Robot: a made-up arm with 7 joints. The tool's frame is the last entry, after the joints.
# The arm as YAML. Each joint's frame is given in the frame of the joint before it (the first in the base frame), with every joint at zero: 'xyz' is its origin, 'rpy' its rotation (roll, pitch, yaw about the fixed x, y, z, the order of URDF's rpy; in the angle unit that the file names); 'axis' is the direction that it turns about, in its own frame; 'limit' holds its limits. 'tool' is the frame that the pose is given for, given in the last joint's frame.
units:
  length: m
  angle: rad
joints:
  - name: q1
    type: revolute
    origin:
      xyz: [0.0, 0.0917, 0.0]
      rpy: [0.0, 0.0, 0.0]
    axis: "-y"
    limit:
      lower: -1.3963
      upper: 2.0
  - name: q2
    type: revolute
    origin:
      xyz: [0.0, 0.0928, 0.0]
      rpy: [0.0, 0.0, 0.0]
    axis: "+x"
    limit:
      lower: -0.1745
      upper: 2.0
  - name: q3
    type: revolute
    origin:
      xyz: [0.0, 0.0, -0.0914]
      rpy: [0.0, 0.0, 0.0]
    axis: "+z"
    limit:
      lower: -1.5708
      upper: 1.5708
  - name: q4
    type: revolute
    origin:
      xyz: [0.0, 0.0, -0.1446]
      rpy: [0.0, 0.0, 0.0]
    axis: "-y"
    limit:
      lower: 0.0
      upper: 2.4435
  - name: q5
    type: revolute
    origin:
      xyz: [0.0, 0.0, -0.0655]
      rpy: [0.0, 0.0, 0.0]
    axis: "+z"
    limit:
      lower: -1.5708
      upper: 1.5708
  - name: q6
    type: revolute
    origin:
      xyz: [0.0, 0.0, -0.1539]
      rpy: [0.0, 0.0, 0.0]
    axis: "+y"
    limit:
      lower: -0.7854
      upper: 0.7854
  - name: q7
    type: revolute
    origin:
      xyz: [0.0, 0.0, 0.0]
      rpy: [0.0, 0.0, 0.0]
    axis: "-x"
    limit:
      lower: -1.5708
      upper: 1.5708
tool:
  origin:
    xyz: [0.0, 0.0, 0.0]
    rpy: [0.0, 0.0, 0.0]
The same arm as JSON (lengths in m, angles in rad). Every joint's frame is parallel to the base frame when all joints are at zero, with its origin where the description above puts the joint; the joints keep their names.
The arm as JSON. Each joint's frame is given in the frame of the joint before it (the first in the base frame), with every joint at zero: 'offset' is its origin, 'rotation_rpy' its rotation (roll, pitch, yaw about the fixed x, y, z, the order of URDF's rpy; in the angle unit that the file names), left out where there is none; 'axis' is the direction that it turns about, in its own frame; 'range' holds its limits. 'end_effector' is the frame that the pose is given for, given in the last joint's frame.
{
  "length_unit": "m",
  "angle_unit": "rad",
  "chain": [
    {
      "id": "q1",
      "offset": [
        0.0,
        0.0917,
        0.0
      ],
      "axis": "-y",
      "range": [
        -1.3963,
        2.0
      ]
    },
    {
      "id": "q2",
      "offset": [
        0.0,
        0.0928,
        0.0
      ],
      "axis": "+x",
      "range": [
        -0.1745,
        2.0
      ]
    },
    {
      "id": "q3",
      "offset": [
        0.0,
        0.0,
        -0.0914
      ],
      "axis": "+z",
      "range": [
        -1.5708,
        1.5708
      ]
    },
    {
      "id": "q4",
      "offset": [
        0.0,
        0.0,
        -0.1446
      ],
      "axis": "-y",
      "range": [
        0.0,
        2.4435
      ]
    },
    {
      "id": "q5",
      "offset": [
        0.0,
        0.0,
        -0.0655
      ],
      "axis": "+z",
      "range": [
        -1.5708,
        1.5708
      ]
    },
    {
      "id": "q6",
      "offset": [
        0.0,
        0.0,
        -0.1539
      ],
      "axis": "+y",
      "range": [
        -0.7854,
        0.7854
      ]
    },
    {
      "id": "q7",
      "offset": [
        0.0,
        0.0,
        0.0
      ],
      "axis": "-x",
      "range": [
        -1.5708,
        1.5708
      ]
    }
  ],
  "end_effector": {
    "offset": [
      0.0,
      0.0,
      0.0
    ]
  }
}

